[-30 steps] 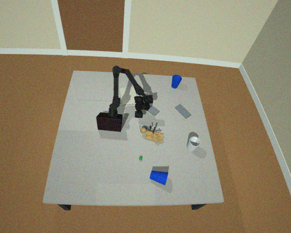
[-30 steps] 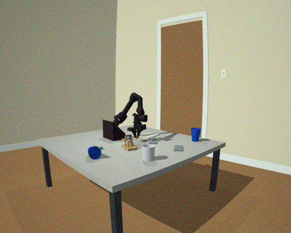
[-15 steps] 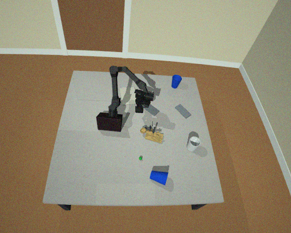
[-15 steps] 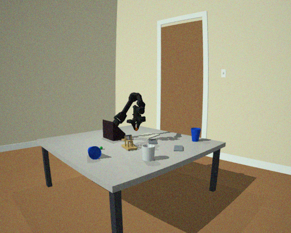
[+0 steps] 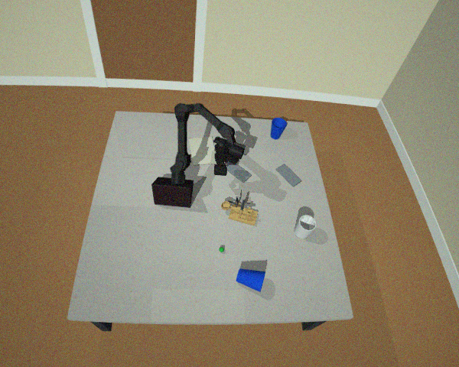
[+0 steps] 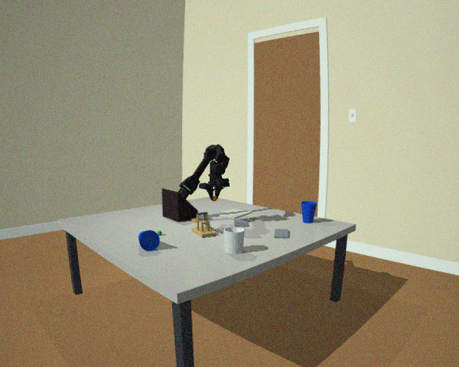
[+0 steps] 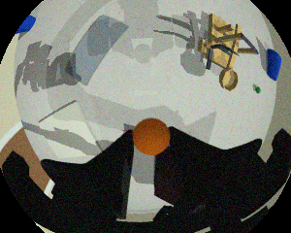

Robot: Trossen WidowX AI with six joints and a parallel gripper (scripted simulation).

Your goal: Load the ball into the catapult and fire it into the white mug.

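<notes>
Right now the wooden catapult is 170 mm to the right of my gripper tip, 90 mm ahead of it and 80 mm below it. Also, from my gripper tip: orange ball 10 mm above; then green ball 400 mm to the right, 120 mm below, 10 mm behind; then pale sheet 250 mm to the left, 130 mm below, 60 mm behind.
</notes>
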